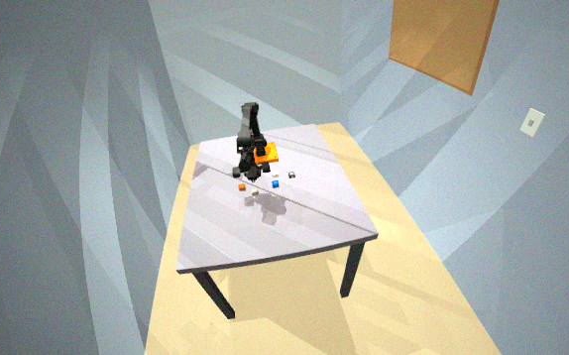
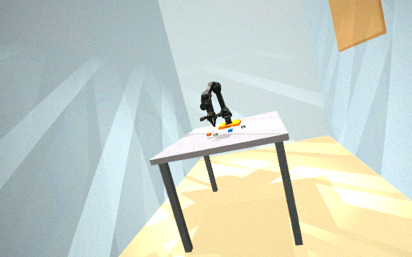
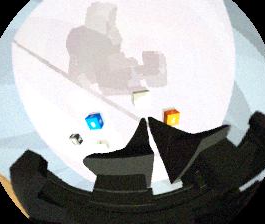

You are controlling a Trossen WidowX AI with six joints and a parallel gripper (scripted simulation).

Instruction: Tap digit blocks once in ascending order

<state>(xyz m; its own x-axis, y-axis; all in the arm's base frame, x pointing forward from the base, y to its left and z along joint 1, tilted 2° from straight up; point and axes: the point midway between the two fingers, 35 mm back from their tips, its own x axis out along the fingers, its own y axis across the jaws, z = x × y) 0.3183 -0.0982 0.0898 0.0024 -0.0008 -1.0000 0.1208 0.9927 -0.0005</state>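
Now: gripper tip 7 cm to the left of the orange block, 6 cm above it and 5 cm past it. Round my gripper tip: blue block (11 cm to the left, 6 cm below, 1 cm behind); then white block (14 cm to the left, 10 cm behind, 6 cm below); then dark-rimmed block (22 cm to the left, 6 cm below, 5 cm behind).
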